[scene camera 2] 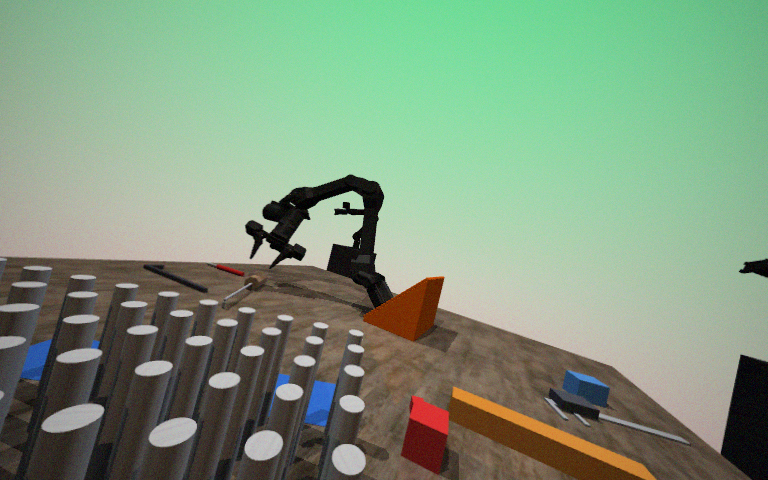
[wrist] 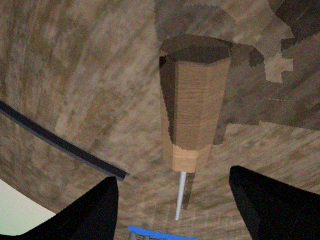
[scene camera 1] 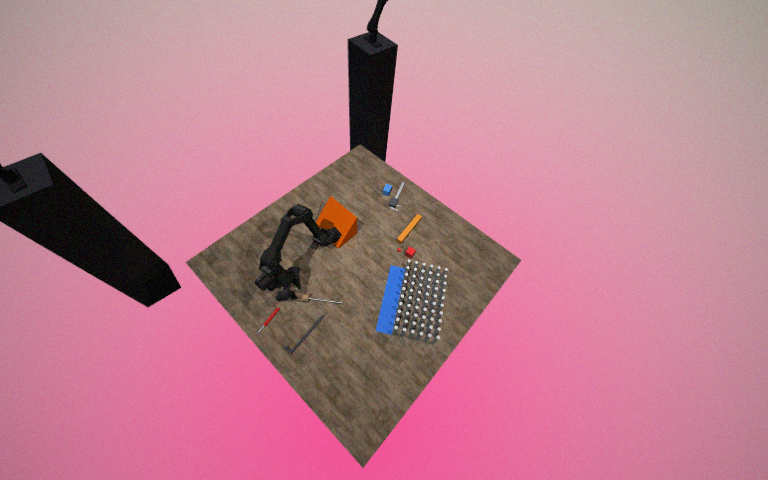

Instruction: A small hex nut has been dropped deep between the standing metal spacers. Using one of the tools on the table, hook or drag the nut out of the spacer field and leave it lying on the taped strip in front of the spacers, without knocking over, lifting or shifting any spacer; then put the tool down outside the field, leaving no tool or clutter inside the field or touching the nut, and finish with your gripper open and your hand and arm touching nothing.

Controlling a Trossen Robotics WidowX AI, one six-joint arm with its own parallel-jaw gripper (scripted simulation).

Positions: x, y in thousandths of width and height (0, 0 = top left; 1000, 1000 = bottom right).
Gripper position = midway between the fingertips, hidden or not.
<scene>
My gripper (scene camera 2: 339, 549) is open and holds nothing. Also in view: a blue cube (scene camera 2: 775, 818) and a blue taped strip (scene camera 2: 417, 836).
My gripper shows as well in the wrist view (wrist: 545, 752). The blue taped strip shows as well in scene camera 1 (scene camera 1: 505, 657). The wrist view does not show the blue cube: it is out of frame.
</scene>
